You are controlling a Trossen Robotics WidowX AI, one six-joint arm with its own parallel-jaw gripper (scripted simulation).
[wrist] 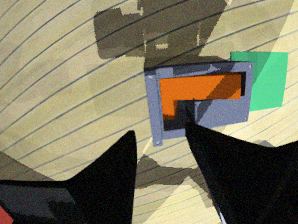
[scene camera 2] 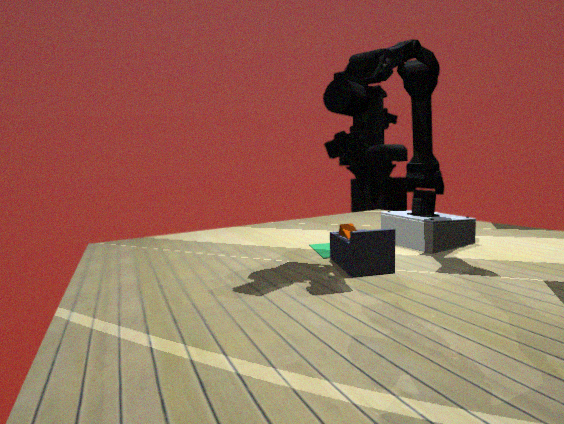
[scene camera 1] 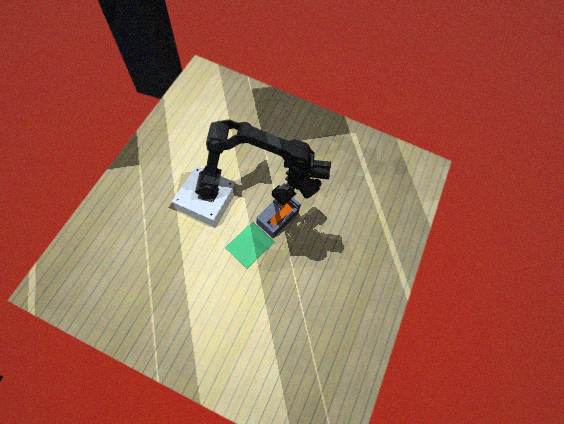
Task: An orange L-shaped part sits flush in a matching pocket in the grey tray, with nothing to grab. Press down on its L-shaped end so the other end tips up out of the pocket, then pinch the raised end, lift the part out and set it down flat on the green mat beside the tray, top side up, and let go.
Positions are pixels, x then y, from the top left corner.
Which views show my gripper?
The wrist view, scene camera 2 and scene camera 1: all of them.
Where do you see a green mat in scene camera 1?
At 252, 242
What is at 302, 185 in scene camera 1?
My gripper.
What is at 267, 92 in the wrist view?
A green mat.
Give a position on an orange L-shaped part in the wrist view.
At 227, 86
